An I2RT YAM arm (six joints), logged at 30 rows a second.
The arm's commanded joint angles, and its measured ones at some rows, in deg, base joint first. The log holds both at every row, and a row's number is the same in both.
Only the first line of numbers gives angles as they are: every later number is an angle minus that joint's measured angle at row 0.
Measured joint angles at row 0:
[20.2, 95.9, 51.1, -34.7, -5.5, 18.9]
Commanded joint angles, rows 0 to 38:
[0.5, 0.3, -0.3, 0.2, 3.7, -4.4]
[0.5, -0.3, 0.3, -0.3, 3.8, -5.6]
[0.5, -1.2, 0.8, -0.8, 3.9, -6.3]
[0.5, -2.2, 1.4, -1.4, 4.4, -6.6]
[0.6, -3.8, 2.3, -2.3, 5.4, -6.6]
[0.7, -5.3, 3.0, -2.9, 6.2, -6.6]
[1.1, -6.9, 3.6, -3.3, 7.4, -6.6]
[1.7, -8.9, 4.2, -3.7, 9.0, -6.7]
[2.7, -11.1, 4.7, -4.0, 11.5, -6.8]
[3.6, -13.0, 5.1, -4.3, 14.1, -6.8]
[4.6, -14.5, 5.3, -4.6, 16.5, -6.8]
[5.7, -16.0, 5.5, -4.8, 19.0, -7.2]
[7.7, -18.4, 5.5, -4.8, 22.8, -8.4]
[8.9, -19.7, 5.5, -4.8, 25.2, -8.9]
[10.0, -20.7, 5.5, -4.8, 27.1, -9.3]
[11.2, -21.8, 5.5, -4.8, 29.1, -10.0]
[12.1, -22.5, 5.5, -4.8, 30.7, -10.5]
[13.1, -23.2, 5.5, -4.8, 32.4, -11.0]
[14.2, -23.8, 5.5, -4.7, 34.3, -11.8]
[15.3, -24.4, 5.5, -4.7, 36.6, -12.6]
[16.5, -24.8, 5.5, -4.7, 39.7, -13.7]
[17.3, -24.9, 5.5, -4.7, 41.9, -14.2]
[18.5, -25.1, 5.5, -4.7, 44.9, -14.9]
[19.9, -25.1, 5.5, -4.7, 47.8, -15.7]
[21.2, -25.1, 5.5, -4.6, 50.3, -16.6]
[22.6, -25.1, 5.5, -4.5, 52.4, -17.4]
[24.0, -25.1, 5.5, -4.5, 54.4, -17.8]
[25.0, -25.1, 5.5, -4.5, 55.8, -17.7]
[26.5, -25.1, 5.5, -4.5, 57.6, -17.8]
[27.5, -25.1, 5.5, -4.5, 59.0, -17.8]
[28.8, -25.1, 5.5, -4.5, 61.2, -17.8]
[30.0, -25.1, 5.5, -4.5, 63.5, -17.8]
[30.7, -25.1, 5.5, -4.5, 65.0, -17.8]
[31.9, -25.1, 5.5, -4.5, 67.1, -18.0]
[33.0, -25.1, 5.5, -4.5, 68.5, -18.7]
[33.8, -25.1, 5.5, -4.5, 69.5, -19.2]
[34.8, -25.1, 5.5, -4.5, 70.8, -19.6]
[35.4, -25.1, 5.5, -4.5, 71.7, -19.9]
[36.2, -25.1, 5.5, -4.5, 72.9, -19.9]
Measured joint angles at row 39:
[34.0, -24.2, 4.4, -4.7, 64.1, -18.3]
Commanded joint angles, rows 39 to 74:
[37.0, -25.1, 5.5, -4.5, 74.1, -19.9]
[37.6, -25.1, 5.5, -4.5, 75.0, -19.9]
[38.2, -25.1, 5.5, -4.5, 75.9, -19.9]
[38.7, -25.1, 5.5, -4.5, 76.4, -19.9]
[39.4, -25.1, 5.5, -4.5, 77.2, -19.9]
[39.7, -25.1, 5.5, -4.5, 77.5, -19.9]
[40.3, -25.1, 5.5, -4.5, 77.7, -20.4]
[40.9, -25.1, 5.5, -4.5, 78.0, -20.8]
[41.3, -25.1, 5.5, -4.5, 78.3, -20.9]
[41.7, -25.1, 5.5, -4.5, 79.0, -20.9]
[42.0, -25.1, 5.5, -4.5, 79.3, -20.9]
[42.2, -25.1, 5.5, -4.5, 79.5, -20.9]
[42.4, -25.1, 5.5, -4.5, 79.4, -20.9]
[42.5, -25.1, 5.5, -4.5, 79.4, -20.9]
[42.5, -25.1, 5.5, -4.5, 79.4, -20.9]
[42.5, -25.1, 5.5, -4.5, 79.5, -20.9]
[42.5, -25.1, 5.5, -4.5, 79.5, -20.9]
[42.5, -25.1, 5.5, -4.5, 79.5, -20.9]
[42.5, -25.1, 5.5, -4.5, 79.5, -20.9]
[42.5, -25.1, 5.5, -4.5, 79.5, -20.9]
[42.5, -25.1, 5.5, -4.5, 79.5, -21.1]
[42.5, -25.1, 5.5, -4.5, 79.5, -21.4]
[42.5, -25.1, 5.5, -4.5, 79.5, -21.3]
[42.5, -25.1, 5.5, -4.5, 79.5, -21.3]
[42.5, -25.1, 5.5, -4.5, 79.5, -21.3]
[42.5, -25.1, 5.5, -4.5, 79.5, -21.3]
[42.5, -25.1, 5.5, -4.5, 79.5, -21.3]
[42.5, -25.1, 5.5, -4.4, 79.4, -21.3]
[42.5, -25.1, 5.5, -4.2, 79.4, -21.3]
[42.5, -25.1, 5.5, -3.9, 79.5, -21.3]
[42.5, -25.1, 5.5, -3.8, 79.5, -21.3]
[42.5, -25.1, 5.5, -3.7, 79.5, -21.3]
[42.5, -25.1, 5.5, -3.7, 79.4, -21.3]
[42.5, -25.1, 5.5, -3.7, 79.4, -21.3]
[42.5, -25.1, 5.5, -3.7, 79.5, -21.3]
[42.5, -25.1, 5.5, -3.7, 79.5, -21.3]
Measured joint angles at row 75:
[42.1, -24.2, 4.5, -4.0, 77.2, -21.1]
